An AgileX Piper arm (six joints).
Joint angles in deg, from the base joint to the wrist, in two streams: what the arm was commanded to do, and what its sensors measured. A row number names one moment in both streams.
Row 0, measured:
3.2 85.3 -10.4 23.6 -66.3 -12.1
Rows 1 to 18, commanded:
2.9 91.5 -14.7 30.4 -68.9 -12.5
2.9 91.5 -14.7 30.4 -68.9 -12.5
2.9 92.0 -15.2 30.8 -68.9 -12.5
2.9 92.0 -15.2 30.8 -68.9 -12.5
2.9 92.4 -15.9 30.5 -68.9 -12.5
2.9 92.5 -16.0 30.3 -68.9 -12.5
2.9 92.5 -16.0 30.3 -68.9 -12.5
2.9 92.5 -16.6 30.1 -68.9 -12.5
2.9 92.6 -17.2 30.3 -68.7 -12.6
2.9 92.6 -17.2 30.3 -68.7 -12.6
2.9 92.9 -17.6 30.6 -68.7 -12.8
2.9 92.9 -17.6 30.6 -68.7 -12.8
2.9 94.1 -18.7 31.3 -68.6 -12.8
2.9 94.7 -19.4 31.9 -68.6 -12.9
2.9 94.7 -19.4 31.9 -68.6 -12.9
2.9 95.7 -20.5 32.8 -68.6 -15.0
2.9 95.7 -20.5 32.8 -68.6 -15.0
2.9 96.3 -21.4 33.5 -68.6 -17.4
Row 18, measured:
3.2 95.6 -19.9 32.5 -67.9 -14.2
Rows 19 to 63, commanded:
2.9 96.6 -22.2 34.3 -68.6 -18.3
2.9 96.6 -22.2 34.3 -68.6 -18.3
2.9 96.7 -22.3 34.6 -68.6 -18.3
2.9 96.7 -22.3 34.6 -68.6 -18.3
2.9 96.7 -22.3 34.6 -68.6 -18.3
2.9 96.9 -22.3 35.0 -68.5 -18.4
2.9 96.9 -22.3 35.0 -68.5 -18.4
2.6 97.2 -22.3 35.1 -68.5 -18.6
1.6 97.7 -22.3 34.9 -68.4 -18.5
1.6 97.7 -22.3 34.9 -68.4 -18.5
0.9 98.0 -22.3 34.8 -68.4 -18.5
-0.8 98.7 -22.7 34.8 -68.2 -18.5
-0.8 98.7 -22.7 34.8 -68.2 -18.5
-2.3 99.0 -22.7 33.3 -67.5 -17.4
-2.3 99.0 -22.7 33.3 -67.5 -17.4
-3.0 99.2 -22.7 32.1 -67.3 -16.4
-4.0 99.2 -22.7 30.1 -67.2 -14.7
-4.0 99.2 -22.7 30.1 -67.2 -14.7
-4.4 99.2 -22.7 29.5 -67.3 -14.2
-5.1 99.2 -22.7 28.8 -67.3 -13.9
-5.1 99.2 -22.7 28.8 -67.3 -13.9
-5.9 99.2 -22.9 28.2 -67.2 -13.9
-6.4 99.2 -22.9 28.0 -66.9 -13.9
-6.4 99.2 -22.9 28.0 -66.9 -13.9
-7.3 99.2 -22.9 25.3 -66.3 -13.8
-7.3 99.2 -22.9 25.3 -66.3 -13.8
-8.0 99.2 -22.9 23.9 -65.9 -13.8
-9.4 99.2 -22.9 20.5 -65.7 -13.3
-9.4 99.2 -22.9 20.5 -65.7 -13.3
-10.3 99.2 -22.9 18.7 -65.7 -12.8
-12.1 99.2 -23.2 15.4 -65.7 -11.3
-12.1 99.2 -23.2 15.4 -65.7 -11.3
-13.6 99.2 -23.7 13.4 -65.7 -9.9
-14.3 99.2 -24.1 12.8 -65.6 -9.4
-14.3 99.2 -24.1 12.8 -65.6 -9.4
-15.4 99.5 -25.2 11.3 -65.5 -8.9
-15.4 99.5 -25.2 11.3 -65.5 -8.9
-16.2 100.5 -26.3 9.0 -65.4 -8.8
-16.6 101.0 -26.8 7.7 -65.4 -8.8
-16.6 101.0 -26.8 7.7 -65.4 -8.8
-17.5 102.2 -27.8 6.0 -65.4 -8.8
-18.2 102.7 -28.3 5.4 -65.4 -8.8
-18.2 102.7 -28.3 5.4 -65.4 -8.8
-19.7 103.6 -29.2 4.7 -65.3 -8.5
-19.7 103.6 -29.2 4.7 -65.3 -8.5
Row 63, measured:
-17.8 102.8 -27.6 6.0 -65.4 -9.1
